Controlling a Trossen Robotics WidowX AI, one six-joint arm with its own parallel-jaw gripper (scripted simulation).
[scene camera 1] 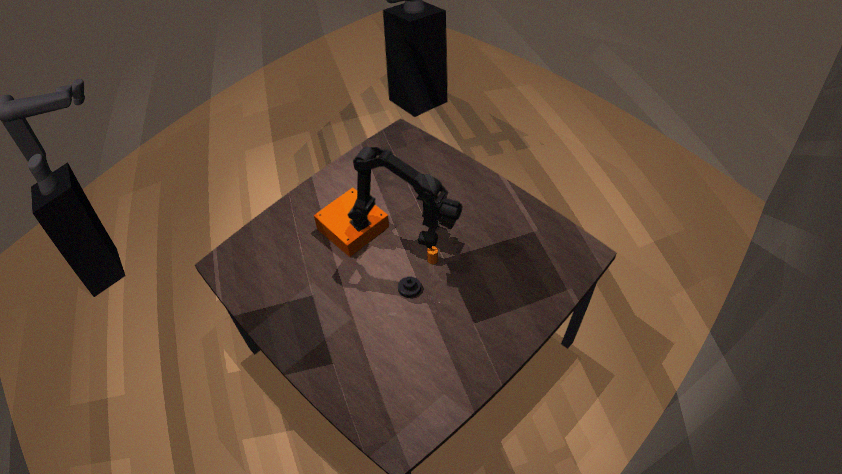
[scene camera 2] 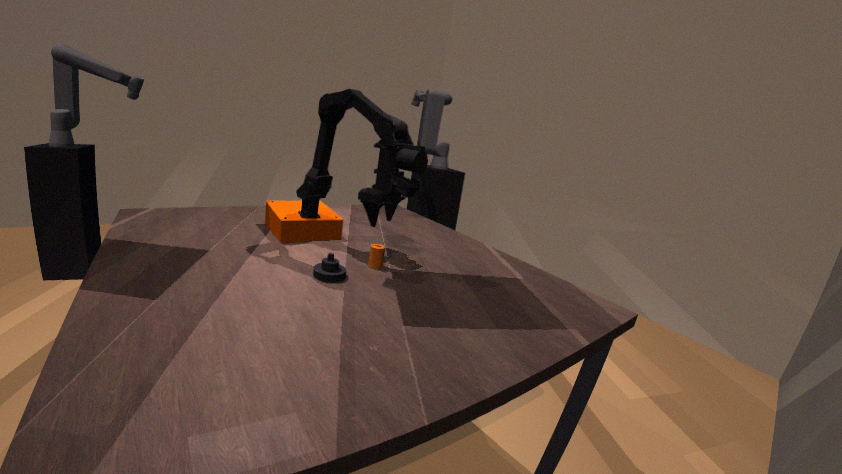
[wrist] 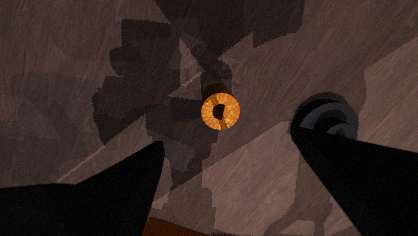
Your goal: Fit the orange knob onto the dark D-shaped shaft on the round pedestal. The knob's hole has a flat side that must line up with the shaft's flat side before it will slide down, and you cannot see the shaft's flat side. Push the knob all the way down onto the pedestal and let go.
Labels:
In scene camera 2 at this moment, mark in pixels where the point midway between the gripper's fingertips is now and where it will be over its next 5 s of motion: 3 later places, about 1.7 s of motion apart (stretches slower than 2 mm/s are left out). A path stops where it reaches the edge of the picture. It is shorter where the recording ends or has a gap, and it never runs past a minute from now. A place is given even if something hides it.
My gripper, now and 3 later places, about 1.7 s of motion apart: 381,223; 378,253; 383,242; 357,231

